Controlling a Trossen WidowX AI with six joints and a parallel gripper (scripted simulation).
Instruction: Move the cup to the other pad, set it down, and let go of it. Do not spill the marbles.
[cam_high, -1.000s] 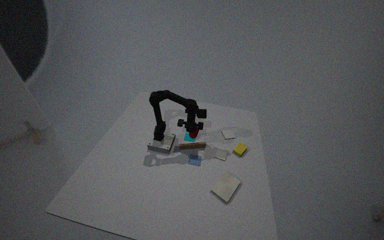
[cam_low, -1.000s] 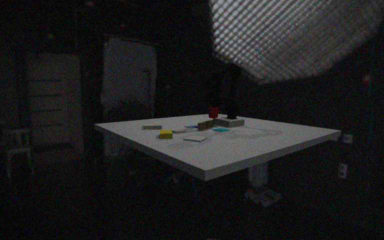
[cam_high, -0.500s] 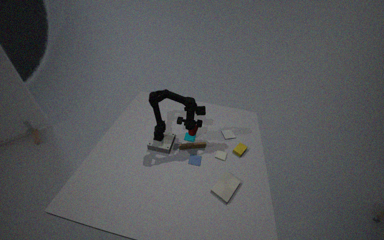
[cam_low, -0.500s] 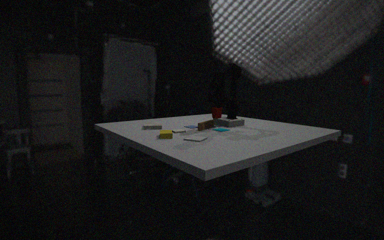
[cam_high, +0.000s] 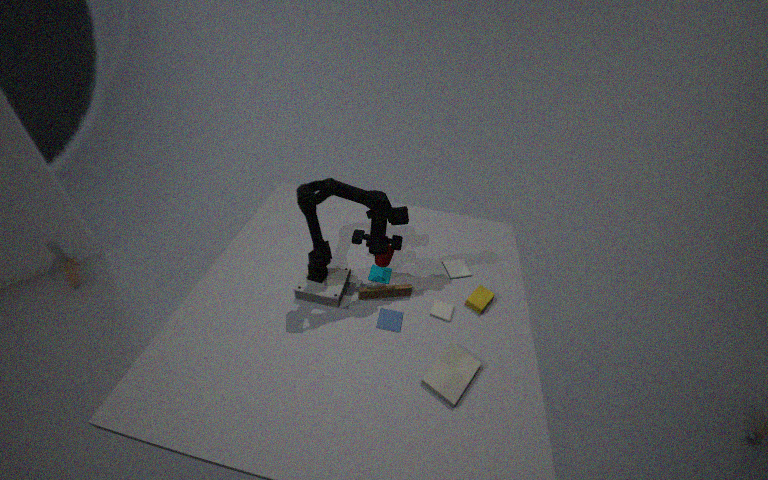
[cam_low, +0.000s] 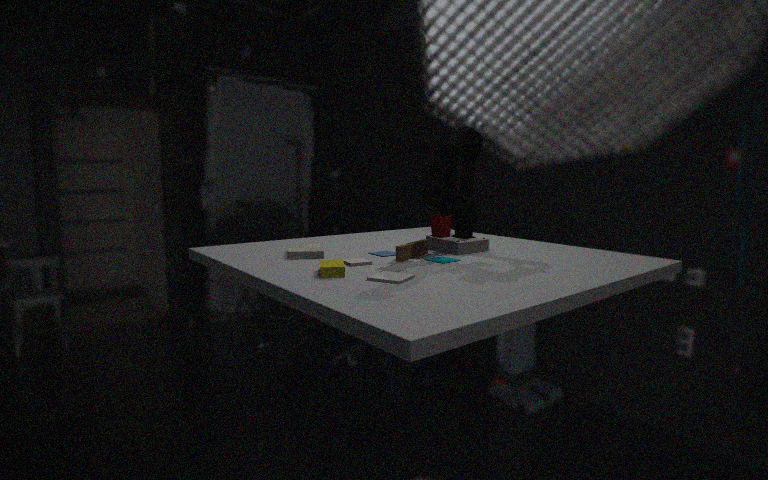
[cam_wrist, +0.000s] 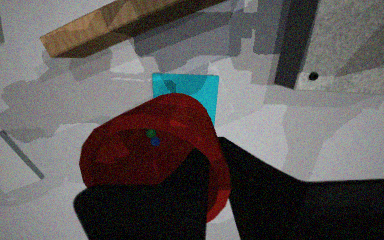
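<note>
Now: gripper tip 40 mm short of the blue marble, 20 mm to the right of it and 20 mm above it. Round my gripper tip: green marble 50 mm ahead, 20 mm below, 10 mm to the left; teal pad 120 mm below, 20 mm ahead, 10 mm to the left; red cup 30 mm ahead.
</note>
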